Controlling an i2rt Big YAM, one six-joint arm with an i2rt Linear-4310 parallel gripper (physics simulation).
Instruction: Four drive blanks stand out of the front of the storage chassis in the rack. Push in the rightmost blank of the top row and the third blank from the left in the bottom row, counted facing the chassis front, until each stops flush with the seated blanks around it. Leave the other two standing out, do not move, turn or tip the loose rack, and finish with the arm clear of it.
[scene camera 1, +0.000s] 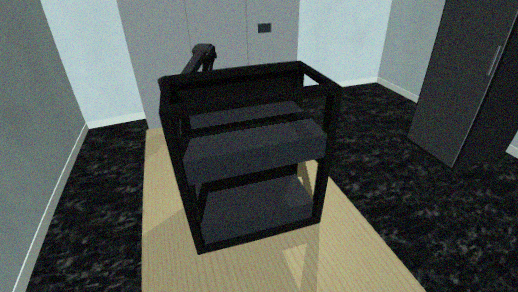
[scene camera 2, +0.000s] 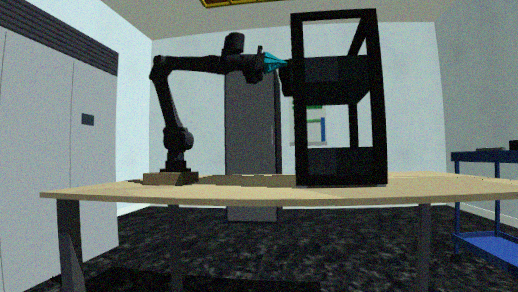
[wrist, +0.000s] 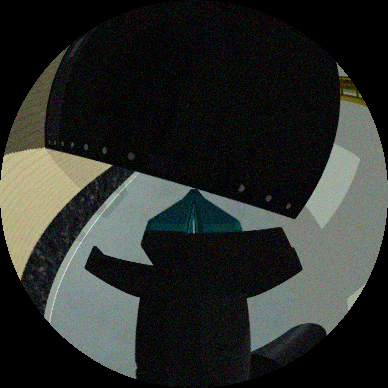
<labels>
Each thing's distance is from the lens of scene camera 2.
gripper (scene camera 2: 287, 63): 93 cm
black open-frame rack (scene camera 2: 330, 80): 94 cm
</labels>
